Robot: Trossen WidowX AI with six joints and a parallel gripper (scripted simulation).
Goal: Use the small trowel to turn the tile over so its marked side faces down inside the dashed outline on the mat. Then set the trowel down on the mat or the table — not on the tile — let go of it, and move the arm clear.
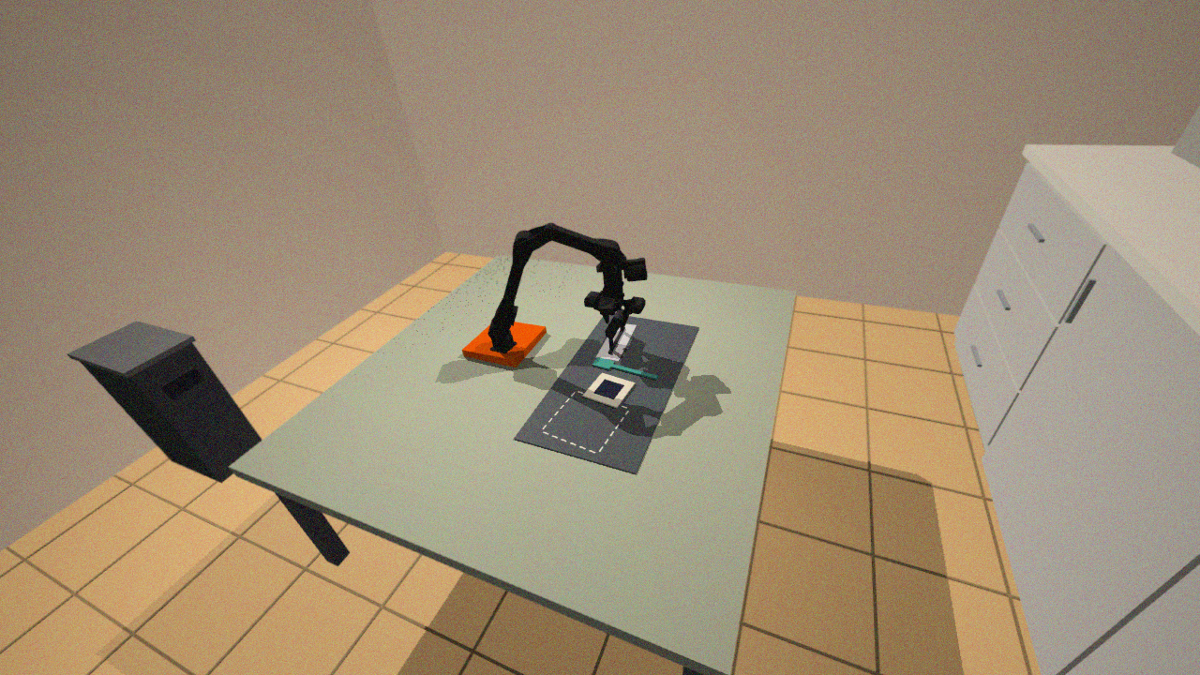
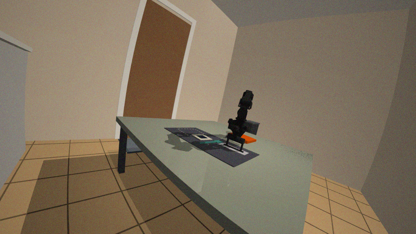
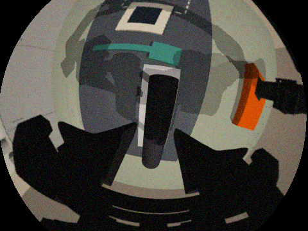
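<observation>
My gripper tip is now 130 mm to the left of the teal trowel, 70 mm short of it and 60 mm above it. Round my gripper tip: dark mat 170 mm to the right, 80 mm below, 80 mm ahead; then tile 230 mm to the right, 80 mm ahead, 60 mm below.
</observation>
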